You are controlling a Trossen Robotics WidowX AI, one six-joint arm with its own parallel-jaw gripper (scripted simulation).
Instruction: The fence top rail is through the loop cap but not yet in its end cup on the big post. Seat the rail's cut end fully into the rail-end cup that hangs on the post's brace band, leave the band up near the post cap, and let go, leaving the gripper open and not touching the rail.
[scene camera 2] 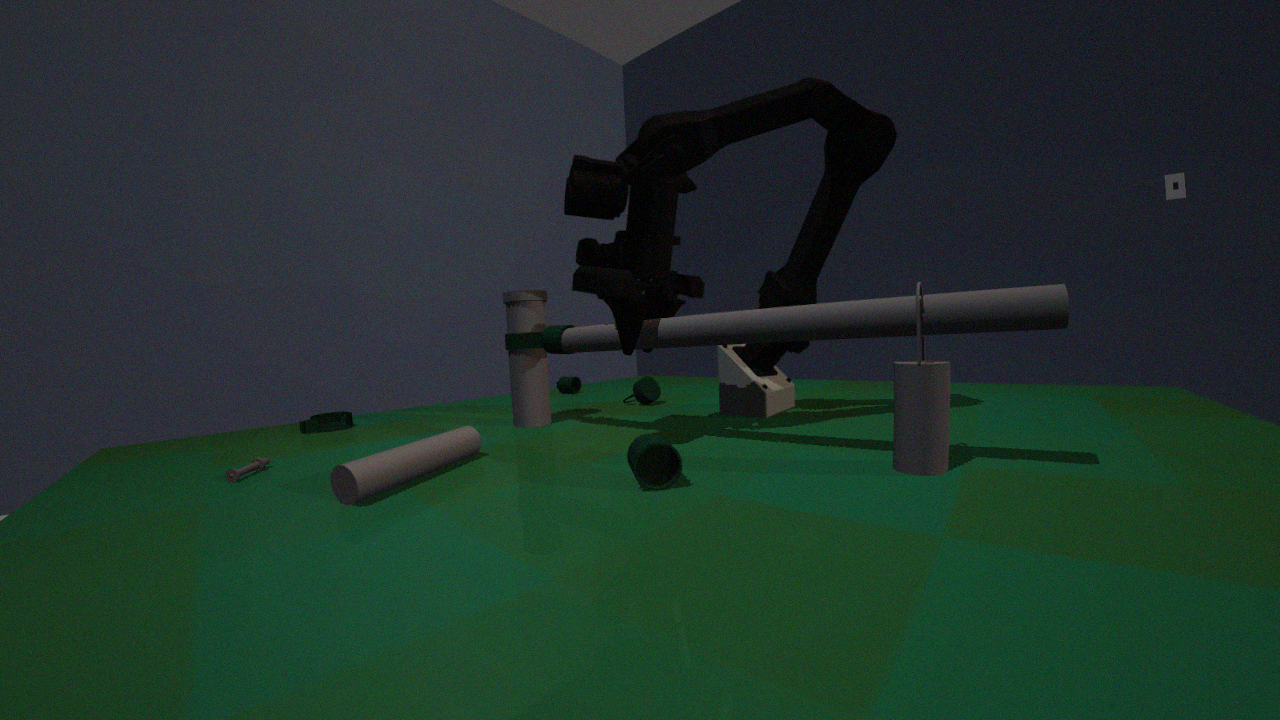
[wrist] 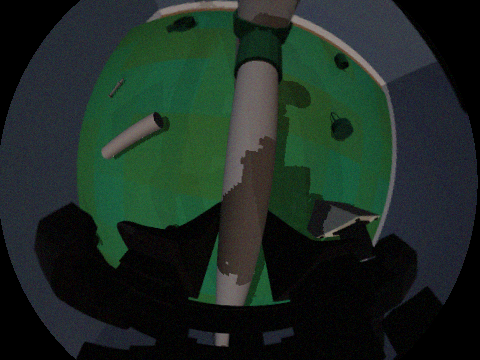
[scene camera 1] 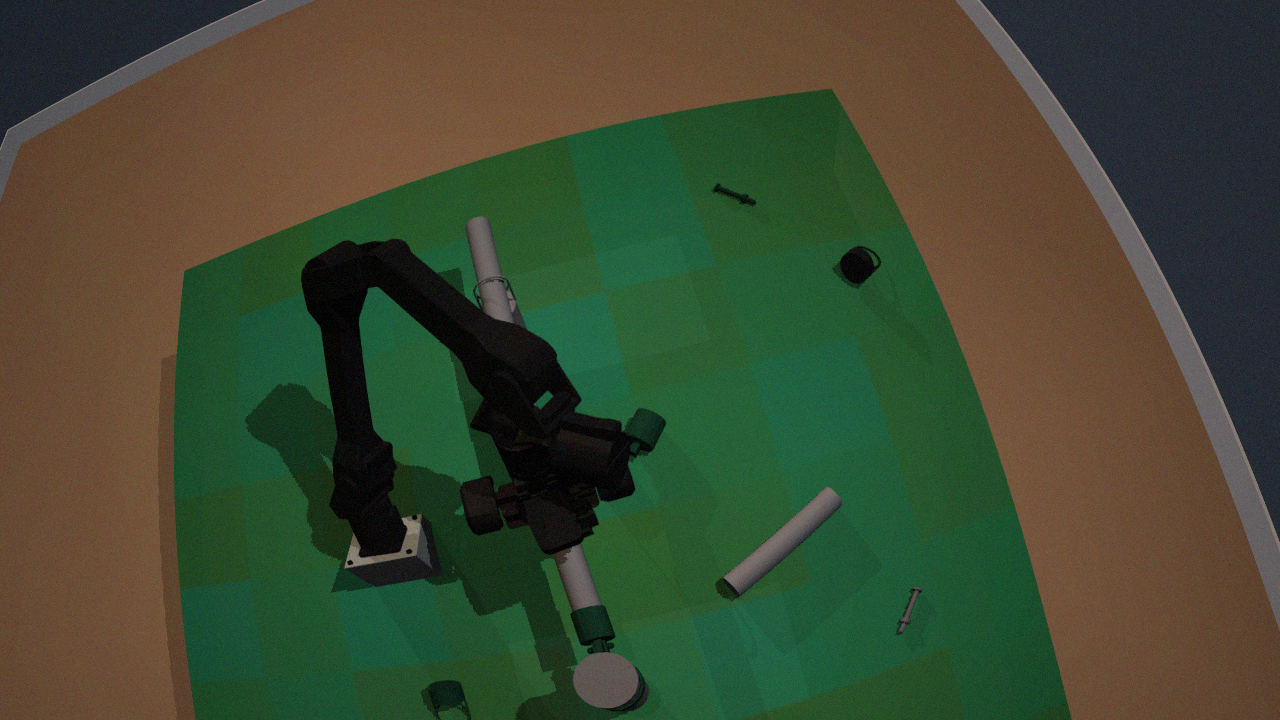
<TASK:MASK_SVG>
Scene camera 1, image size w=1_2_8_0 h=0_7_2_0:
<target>my gripper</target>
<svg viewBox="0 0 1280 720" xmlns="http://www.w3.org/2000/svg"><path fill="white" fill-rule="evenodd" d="M635 486L628 464L619 487L613 492L557 477L550 473L549 468L536 475L525 476L515 474L506 467L512 482L499 486L498 492L494 492L494 482L490 475L464 482L460 489L460 495L466 521L473 533L483 535L499 531L504 526L503 520L500 517L500 508L510 529L529 525L542 551L547 555L552 555L564 549L578 546L585 537L594 535L592 528L599 525L593 509L599 504L598 495L600 501L611 502L632 495L635 491Z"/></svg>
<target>top rail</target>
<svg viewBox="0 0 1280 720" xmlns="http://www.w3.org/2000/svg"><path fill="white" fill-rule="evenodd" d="M581 543L578 546L573 546L553 554L572 612L592 605L601 605ZM480 283L478 290L484 313L495 319L515 324L503 278L493 277ZM485 216L475 217L465 225L477 283L490 276L502 275L490 222Z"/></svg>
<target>dark cap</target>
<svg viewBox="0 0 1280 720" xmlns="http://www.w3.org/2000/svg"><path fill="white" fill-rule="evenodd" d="M864 246L852 248L840 260L843 275L852 283L859 284L864 282L881 264L879 256ZM864 249L873 252L878 257L879 264L877 266L874 266L872 258Z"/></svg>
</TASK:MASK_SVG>
